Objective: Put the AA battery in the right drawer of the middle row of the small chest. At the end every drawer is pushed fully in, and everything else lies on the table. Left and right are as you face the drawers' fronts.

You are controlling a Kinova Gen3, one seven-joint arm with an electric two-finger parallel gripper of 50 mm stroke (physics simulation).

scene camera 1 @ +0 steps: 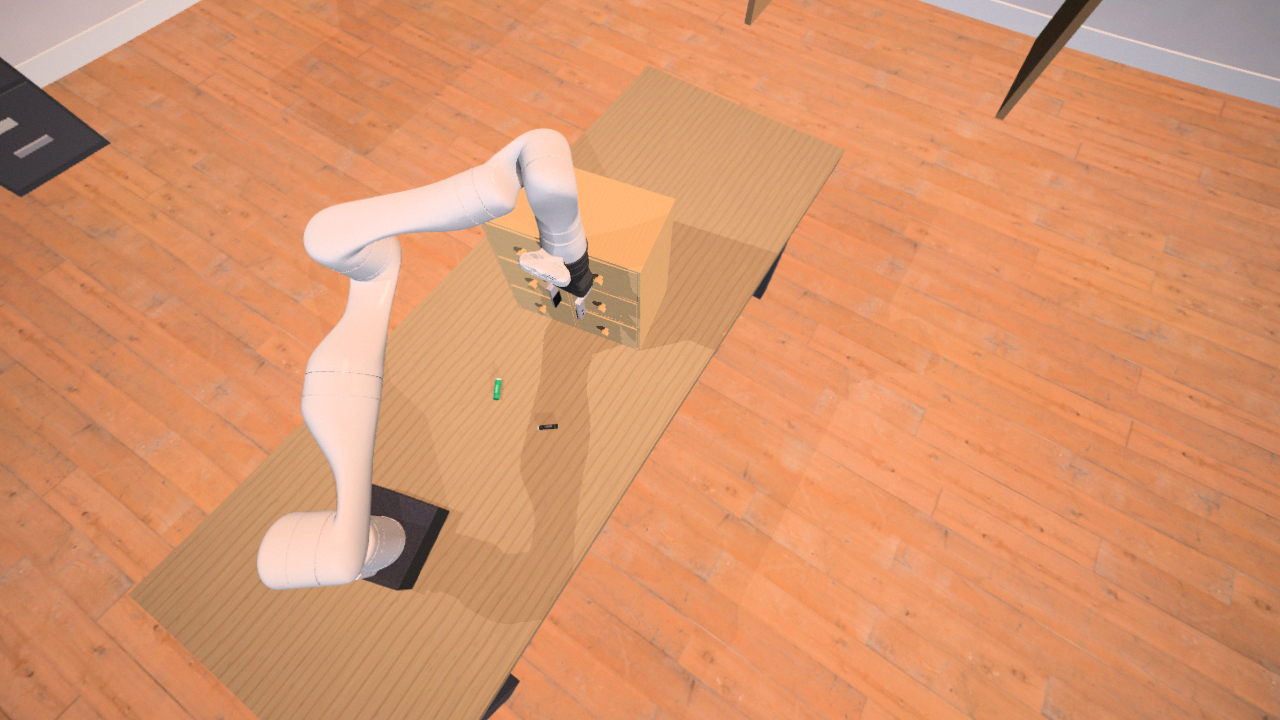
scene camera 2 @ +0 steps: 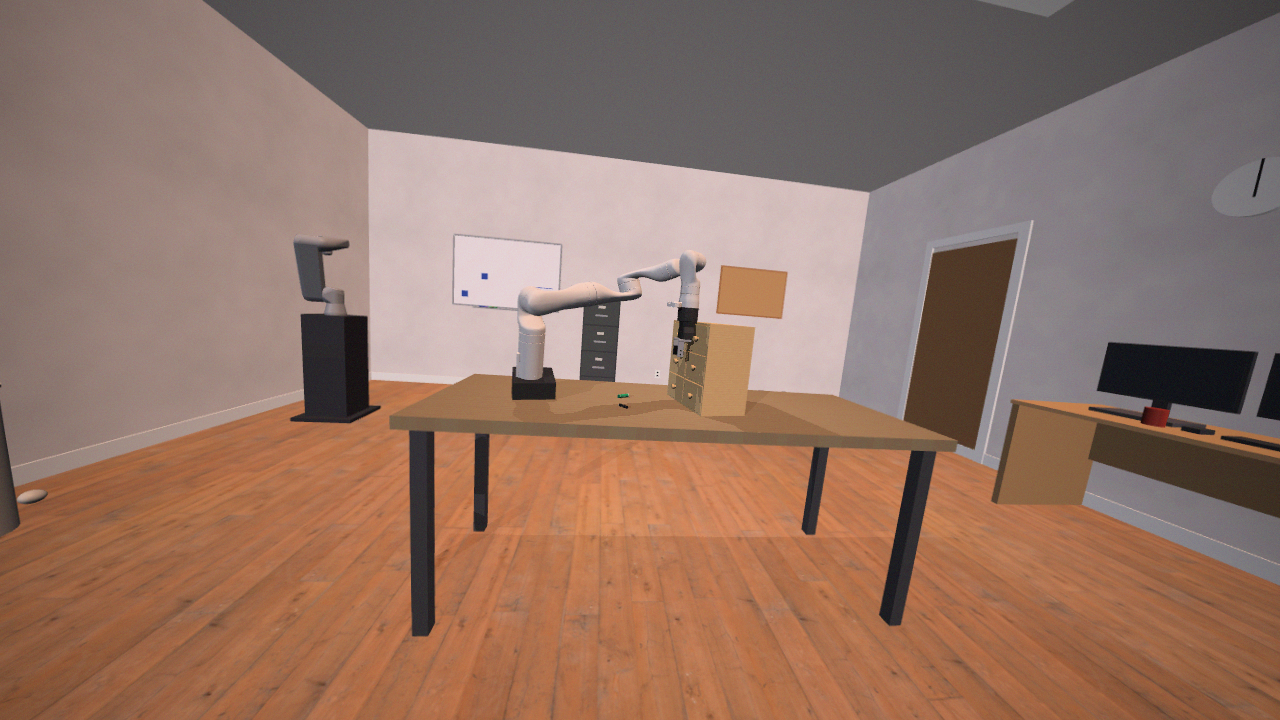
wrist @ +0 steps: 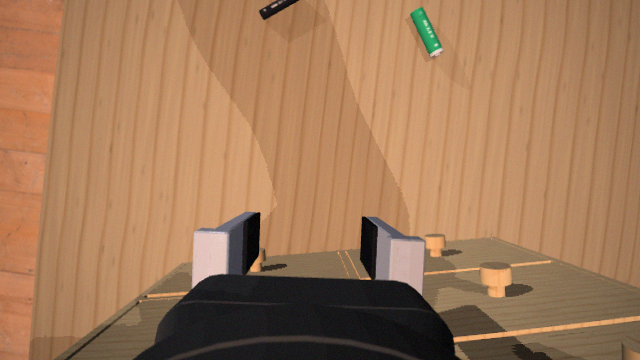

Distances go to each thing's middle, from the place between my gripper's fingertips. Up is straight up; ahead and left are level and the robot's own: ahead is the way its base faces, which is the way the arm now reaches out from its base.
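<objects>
From the small chest (scene camera 1: pixel 631 228), my hand is 50 mm to the right and 140 mm short of it, and 30 mm above it. There is also the green battery (wrist: pixel 434 48), which, counted from my hand, is 110 mm to the left, 180 mm behind and 190 mm below.
</objects>
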